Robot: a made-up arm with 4 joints.
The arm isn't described. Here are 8 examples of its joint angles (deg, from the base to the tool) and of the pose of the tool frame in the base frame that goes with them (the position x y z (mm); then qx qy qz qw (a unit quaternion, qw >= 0)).
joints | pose
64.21 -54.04 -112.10 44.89 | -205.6 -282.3 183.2 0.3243 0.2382 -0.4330 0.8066
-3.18 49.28 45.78 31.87 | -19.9 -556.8 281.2 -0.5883 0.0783 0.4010 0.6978
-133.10 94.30 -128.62 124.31 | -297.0 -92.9 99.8 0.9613 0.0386 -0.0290 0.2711
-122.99 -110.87 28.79 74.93 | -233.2 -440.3 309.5 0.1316 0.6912 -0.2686 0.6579
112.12 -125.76 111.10 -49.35 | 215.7 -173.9 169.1 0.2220 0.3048 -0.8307 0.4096
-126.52 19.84 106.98 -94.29 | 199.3 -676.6 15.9 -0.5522 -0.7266 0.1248 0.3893
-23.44 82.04 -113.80 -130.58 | 310.4 -164.9 -184.3 0.2676 -0.6861 0.1848 0.6508
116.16 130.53 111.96 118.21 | -79.4 -9.5 276.1 0.9436 -0.3151 -0.0437 0.0915
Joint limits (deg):
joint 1: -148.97..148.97
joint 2: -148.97..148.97
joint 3: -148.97..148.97
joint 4: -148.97..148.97
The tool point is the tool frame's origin. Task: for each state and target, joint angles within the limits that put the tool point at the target. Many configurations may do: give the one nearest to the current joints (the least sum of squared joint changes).
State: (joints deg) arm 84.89 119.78 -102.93 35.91
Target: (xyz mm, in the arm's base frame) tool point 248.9 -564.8 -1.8
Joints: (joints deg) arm 55.50 148.97 -127.34 56.10
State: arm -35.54 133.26 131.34 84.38
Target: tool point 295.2 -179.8 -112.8
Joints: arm -29.92 129.04 126.13 70.43
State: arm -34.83 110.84 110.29 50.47
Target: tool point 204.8 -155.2 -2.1
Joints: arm -61.85 146.01 88.94 19.41
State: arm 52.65 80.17 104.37 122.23
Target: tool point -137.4 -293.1 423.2
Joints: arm 51.18 65.54 90.83 93.35
